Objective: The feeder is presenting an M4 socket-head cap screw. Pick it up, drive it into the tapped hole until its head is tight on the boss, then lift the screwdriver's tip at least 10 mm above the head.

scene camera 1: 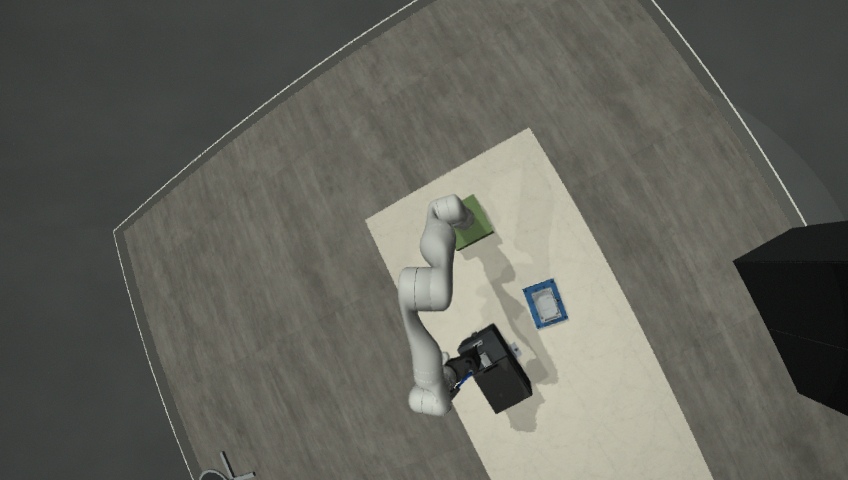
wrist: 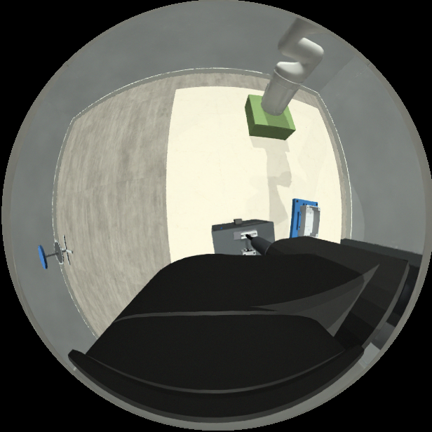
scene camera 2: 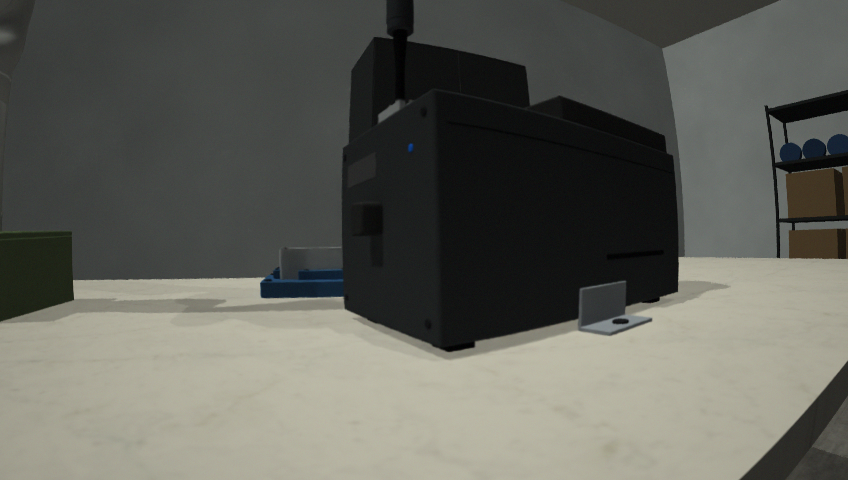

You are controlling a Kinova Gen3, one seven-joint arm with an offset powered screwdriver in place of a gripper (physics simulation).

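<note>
The black screw feeder [scene camera 1: 504,383] [scene camera 2: 511,226] [wrist: 225,241] stands on the table. My screwdriver, with its tip [scene camera 2: 399,96] [wrist: 249,237], points down at the light grey pick-up block [scene camera 2: 389,111] on the feeder's top front. The tip's end meets the block in the views; exact contact cannot be told. The cap screw does not show, and whether one is on the bit cannot be told. The blue fixture [scene camera 1: 530,304] [scene camera 2: 303,288] [wrist: 295,220] holds a pale grey housing [scene camera 1: 548,304] [scene camera 2: 312,259], away from the screwdriver. The tapped hole and boss are too small to make out.
A green block [scene camera 1: 477,221] [scene camera 2: 35,273] [wrist: 268,131] stands under part of the arm in scene camera 1. A small grey angle bracket [scene camera 1: 515,349] [scene camera 2: 602,304] lies beside the feeder. A black cabinet [scene camera 1: 797,321] is beyond the table. A shelf rack [scene camera 2: 775,196] stands by the wall.
</note>
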